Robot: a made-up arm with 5 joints. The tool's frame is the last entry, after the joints.
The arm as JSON. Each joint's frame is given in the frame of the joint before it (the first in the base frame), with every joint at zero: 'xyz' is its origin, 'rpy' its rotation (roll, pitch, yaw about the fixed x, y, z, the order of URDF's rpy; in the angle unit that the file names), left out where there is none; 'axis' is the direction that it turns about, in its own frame. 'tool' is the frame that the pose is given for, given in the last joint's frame.
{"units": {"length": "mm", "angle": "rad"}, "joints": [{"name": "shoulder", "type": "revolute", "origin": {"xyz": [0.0, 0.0, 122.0]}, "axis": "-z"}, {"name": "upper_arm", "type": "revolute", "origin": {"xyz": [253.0, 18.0, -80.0]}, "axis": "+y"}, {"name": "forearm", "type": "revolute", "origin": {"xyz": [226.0, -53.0, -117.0]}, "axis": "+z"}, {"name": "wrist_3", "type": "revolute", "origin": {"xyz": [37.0, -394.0, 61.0]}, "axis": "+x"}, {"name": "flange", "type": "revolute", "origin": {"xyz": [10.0, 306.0, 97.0]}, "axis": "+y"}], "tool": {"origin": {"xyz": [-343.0, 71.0, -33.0]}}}
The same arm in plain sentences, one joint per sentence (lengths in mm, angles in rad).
The arm has five revolute joints in a row. What follows holds with every joint at zero, and every direction is one of the base frame's.
The first joint sits 122 mm along +z from the base frame's origin and turns about -z.
The second joint sits 253 mm along +x and 18 mm along +y and 80 mm along -z from the first joint and turns about +y.
The third joint sits 226 mm along +x and 53 mm along -y and 117 mm along -z from the second joint and turns about +z.
The fourth joint sits 37 mm along +x and 394 mm along -y and 61 mm along +z from the third joint and turns about +x.
The fifth joint sits 10 mm along +x and 306 mm along +y and 97 mm along +z from the fourth joint and turns about +y.
The tool frame, which is the frame that the pose is given for, sits 343 mm along -x and 71 mm along +y and 33 mm along -z from the fifth joint; its axes are parallel to the base frame's.

